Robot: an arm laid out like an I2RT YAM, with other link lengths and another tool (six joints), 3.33 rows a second.
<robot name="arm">
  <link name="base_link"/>
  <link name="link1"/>
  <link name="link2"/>
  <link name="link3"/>
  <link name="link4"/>
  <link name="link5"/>
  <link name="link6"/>
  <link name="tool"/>
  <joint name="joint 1" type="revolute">
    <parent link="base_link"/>
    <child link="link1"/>
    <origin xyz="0 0 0.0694"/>
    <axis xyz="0 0 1"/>
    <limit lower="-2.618" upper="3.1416"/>
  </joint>
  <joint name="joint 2" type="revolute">
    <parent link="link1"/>
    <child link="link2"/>
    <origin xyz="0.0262 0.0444 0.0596"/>
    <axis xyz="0 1 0"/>
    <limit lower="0" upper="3.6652"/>
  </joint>
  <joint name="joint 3" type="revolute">
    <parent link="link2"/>
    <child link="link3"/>
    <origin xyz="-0.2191 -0.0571 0"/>
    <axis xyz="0 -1 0"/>
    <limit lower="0" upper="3.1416"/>
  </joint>
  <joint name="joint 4" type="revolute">
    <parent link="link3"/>
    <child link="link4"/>
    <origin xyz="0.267 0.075 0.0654"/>
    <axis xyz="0 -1 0"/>
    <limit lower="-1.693" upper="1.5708"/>
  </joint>
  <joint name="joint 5" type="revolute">
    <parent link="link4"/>
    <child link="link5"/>
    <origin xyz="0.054 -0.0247 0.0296"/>
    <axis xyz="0 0 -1"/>
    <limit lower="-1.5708" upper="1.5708"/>
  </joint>
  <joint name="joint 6" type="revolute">
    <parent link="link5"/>
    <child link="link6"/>
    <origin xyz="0.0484 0 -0.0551"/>
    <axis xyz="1 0 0"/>
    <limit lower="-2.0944" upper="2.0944"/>
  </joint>
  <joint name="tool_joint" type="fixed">
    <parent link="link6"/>
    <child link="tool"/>
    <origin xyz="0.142 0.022 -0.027" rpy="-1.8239 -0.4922 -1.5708"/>
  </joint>
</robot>
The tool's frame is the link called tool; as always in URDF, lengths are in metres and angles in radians.
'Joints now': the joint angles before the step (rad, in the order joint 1, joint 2, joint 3, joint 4, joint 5, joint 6). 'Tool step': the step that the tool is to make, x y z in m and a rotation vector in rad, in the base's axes. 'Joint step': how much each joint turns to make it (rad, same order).
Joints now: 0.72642, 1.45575, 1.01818, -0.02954, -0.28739, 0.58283
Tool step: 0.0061, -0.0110, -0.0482, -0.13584, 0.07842, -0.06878
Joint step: 0.00858, 0.08730, 0.01599, -0.07834, 0.09136, -0.00199
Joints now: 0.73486, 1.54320, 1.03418, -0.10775, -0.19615, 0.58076
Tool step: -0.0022, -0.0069, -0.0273, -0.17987, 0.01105, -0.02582
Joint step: 0.04830, 0.08060, 0.08558, -0.14328, 0.13504, -0.04859
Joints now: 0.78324, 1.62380, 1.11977, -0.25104, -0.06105, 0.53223
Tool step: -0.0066, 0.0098, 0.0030, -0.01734, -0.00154, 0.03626
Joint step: 0.02673, 0.02643, 0.04774, -0.03361, 0.00222, -0.01618
